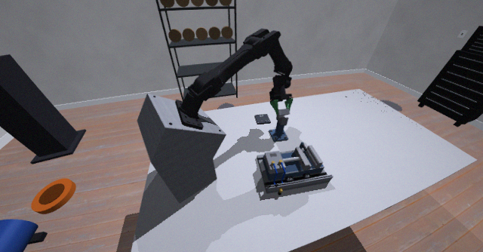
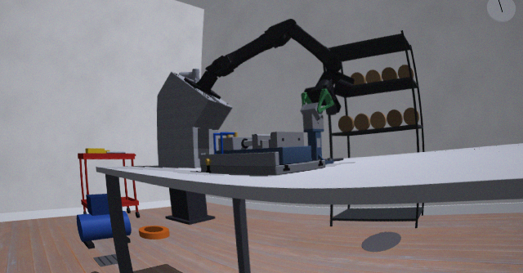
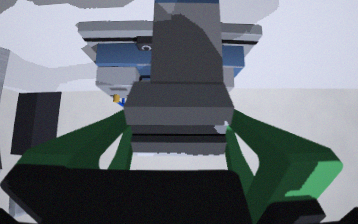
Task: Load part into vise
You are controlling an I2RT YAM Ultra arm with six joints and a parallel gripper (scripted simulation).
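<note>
My hand is 1 cm to the right of the part. Also, from my hand: cylinder rod (8 cm behind, 21 cm to the right, 10 cm below); then work stop (1 cm ahead, 19 cm to the right, 9 cm below); then moving jaw (3 cm behind, 22 cm to the right, 10 cm below).
</note>
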